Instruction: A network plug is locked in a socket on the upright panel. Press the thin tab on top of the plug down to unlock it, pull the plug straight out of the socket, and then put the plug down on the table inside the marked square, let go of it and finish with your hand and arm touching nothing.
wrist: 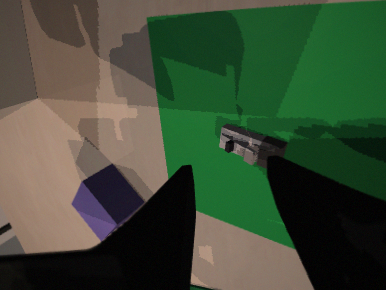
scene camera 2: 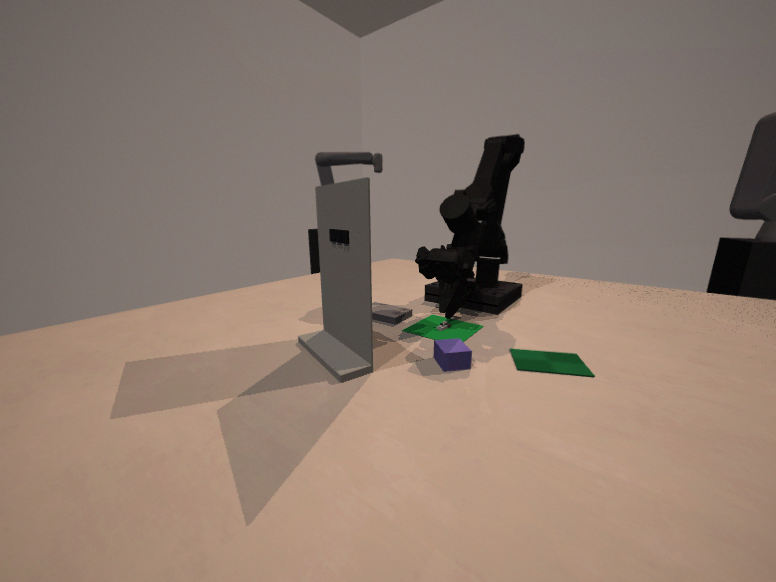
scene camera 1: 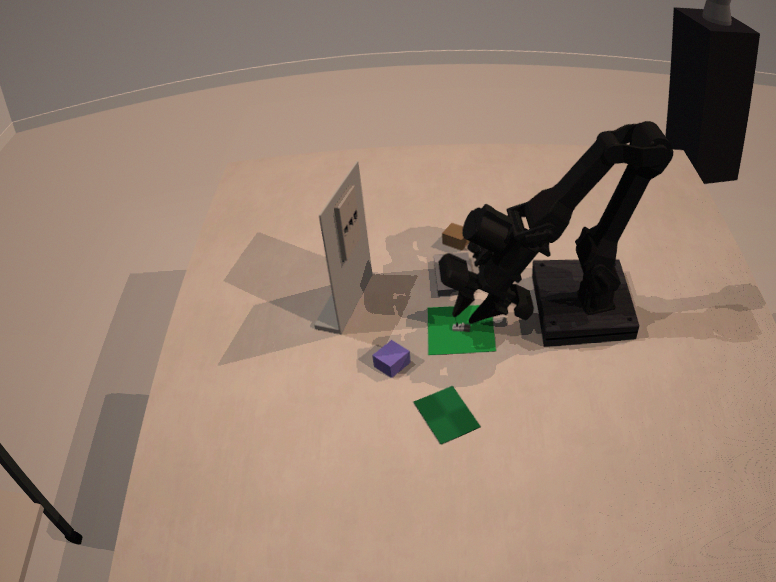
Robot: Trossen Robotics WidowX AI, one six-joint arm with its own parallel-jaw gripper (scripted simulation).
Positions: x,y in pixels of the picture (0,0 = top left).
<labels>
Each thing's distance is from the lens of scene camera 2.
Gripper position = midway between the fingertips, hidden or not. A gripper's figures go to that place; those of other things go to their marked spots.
gripper (scene camera 2: pixel 444 315): 62 cm
purple cube (scene camera 2: pixel 451 354): 46 cm
grey upright panel (scene camera 2: pixel 344 348): 51 cm
</labels>
